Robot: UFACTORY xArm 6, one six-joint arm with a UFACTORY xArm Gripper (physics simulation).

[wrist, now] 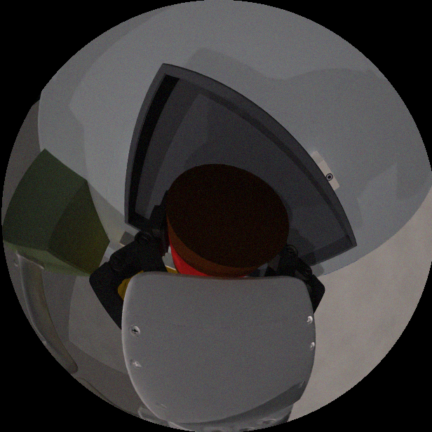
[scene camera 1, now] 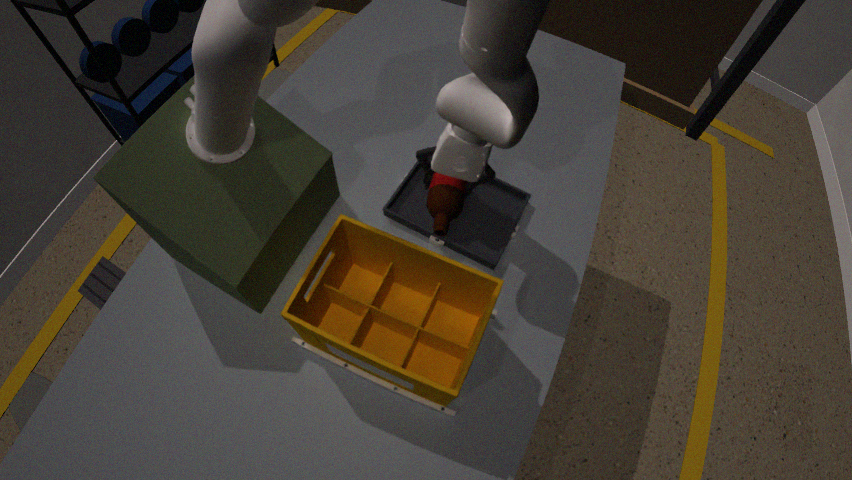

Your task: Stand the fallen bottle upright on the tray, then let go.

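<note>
A white strip [scene camera 1: 352, 369] is there for me to see, and so is a brown bottle [scene camera 1: 445, 200]. The bottle appears in the wrist view [wrist: 222, 220] too. I can also see my own gripper [scene camera 1: 445, 190], and it is visible in the wrist view [wrist: 218, 210] as well.
</note>
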